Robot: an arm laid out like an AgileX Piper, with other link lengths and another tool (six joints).
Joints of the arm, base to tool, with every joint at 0 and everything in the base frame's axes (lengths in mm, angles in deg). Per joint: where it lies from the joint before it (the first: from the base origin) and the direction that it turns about. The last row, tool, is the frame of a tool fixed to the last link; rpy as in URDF.
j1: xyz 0.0 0.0 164.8 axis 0 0 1
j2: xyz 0.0 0.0 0.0 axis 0 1 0
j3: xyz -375.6 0.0 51.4 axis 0 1 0
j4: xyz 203.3 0.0 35.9 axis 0.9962 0 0.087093
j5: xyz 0.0 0.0 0.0 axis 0 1 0
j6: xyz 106.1 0.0 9.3 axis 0.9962 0 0.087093
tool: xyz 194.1 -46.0 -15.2 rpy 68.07 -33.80 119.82
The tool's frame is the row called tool.
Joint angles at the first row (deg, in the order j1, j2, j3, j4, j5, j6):
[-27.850, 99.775, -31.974, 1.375, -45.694, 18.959]
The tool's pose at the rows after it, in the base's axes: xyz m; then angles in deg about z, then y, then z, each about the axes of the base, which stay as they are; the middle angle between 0 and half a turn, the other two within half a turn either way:
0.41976, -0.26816, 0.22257, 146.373, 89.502, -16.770
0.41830, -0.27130, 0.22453, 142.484, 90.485, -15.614
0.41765, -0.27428, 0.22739, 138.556, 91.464, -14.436
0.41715, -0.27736, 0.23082, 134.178, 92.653, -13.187
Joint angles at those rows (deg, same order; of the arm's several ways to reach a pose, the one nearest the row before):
[-27.851, 99.775, -31.973, 1.427, -45.694, 14.604]
[-27.850, 99.776, -31.876, 1.539, -45.695, 10.355]
[-27.850, 99.775, -31.877, 1.551, -45.692, 6.112]
[-27.849, 99.775, -31.875, 1.552, -45.694, 1.365]

